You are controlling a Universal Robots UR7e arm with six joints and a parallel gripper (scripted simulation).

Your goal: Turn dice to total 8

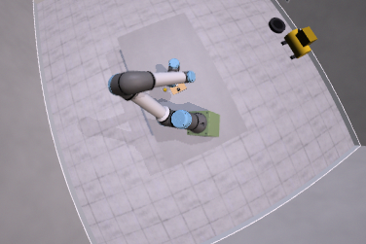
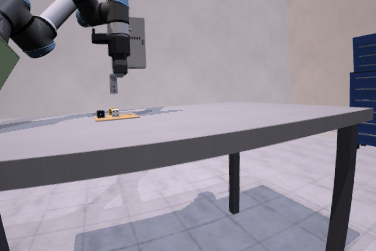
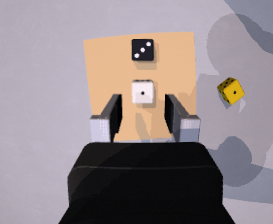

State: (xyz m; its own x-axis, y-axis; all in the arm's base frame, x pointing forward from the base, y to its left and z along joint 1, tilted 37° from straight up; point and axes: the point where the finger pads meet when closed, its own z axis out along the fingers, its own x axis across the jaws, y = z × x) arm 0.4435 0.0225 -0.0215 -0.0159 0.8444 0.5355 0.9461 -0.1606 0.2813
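My gripper is now 120 mm to the right of the yellow die and 90 mm above it. Round my hand: mat: 100 mm below; then white die: 80 mm below.
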